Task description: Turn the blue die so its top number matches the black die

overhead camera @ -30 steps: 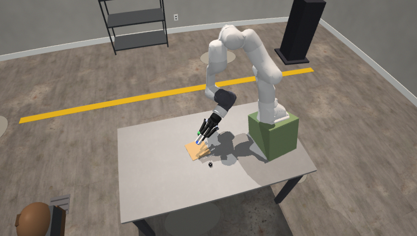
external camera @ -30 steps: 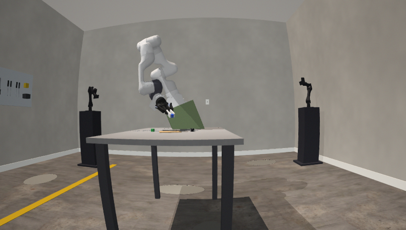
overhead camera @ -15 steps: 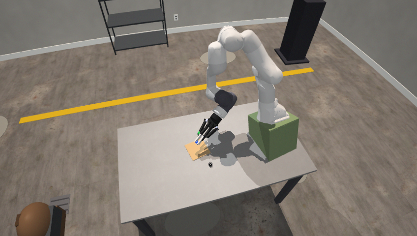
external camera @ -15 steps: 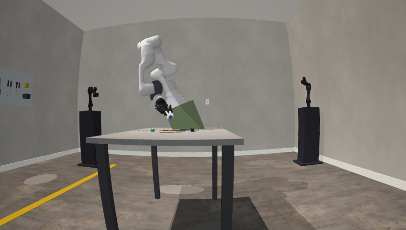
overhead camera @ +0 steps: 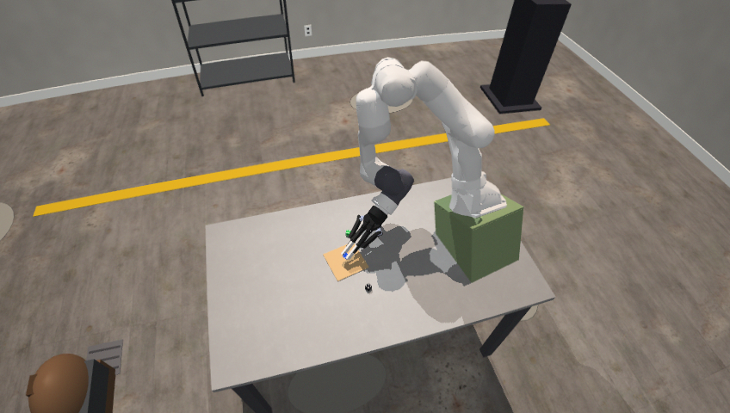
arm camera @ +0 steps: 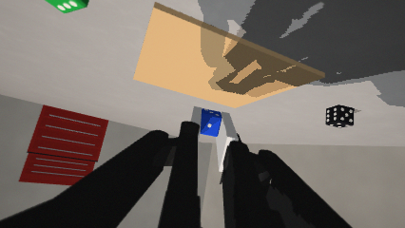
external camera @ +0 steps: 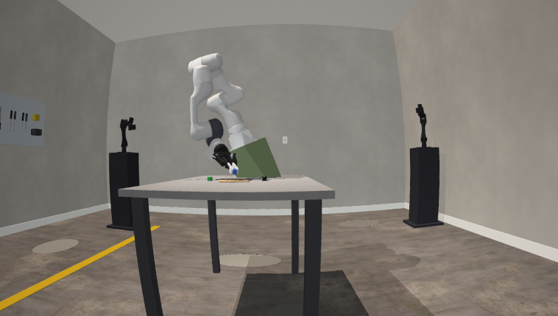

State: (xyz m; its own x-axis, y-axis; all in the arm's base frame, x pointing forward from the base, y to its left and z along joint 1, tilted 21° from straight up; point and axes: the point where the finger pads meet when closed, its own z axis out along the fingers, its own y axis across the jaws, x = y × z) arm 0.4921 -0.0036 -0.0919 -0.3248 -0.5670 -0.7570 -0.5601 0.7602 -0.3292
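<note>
Now: the mat 20 mm ahead of my hand, 10 mm to the left of it and 60 mm below it. Round my hand: green die (20 mm behind, 120 mm to the right, 50 mm below); black die (40 mm behind, 150 mm to the left, 50 mm below); blue die (20 mm ahead, 10 mm to the left, 20 mm below).
</note>
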